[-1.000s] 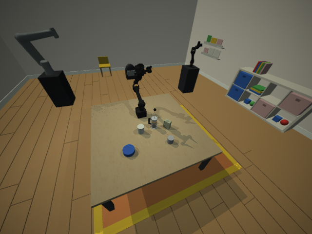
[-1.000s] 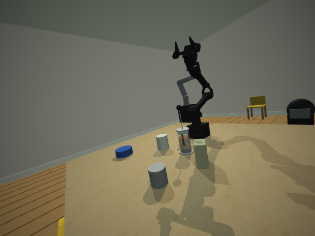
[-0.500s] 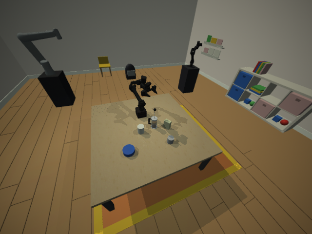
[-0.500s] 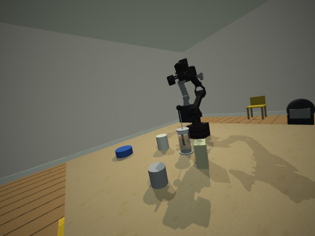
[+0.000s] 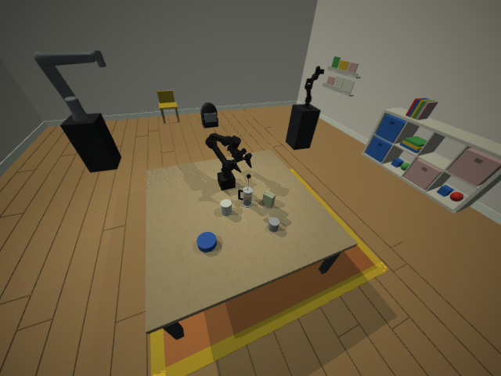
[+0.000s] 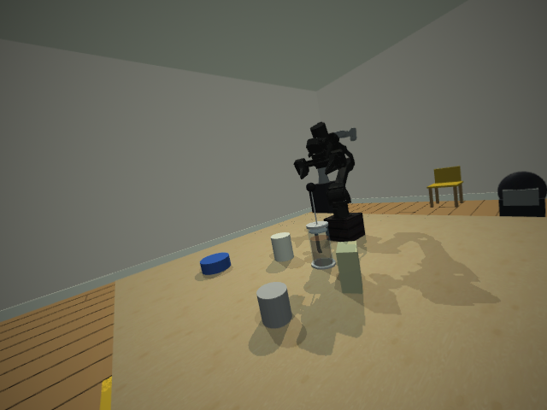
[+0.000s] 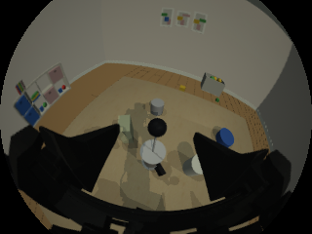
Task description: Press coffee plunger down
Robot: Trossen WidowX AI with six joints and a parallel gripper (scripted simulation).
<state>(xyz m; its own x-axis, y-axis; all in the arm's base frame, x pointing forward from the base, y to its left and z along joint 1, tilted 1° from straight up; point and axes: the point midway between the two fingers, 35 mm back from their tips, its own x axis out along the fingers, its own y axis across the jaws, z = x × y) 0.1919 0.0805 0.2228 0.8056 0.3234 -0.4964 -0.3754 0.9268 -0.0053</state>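
Now: the glass coffee press 2 cm ahead of my gripper tip and 17 cm below it. Also, from my gripper tip: grey cylinder 30 cm ahead, 12 cm to the left, 27 cm below.
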